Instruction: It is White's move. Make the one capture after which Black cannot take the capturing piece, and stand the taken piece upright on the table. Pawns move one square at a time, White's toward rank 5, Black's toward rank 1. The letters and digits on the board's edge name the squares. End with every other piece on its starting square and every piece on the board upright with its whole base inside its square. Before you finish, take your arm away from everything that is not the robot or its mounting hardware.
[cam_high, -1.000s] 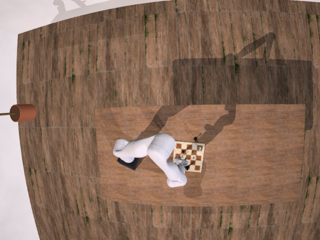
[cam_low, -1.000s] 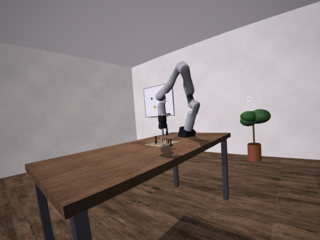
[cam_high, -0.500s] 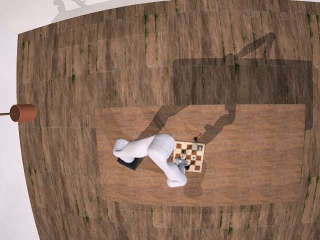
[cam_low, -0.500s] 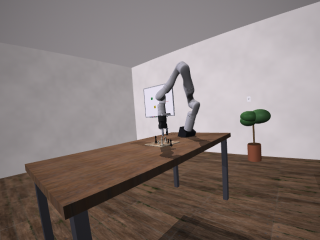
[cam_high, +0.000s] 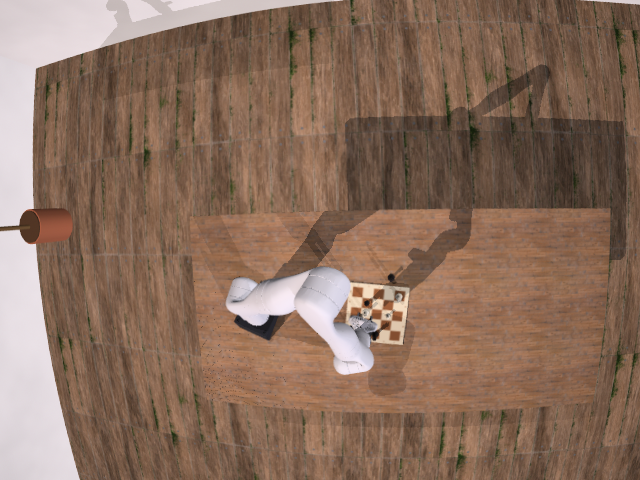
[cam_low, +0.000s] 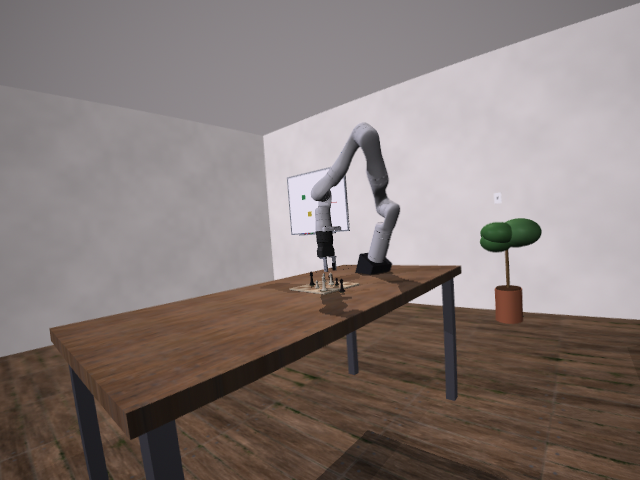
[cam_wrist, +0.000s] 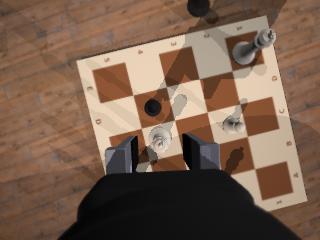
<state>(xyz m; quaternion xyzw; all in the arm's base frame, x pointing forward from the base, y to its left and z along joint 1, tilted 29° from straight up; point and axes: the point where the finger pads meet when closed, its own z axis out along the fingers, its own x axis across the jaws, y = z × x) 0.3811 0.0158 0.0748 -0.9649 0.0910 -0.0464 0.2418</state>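
The black pawn lies 60 mm below my hand and 40 mm to the left of it. From my hand the other things lie so: chessboard 80 mm below, 40 mm ahead; white pawn 80 mm ahead, 60 mm below; tall black piece 80 mm to the right, 50 mm below, 50 mm ahead.
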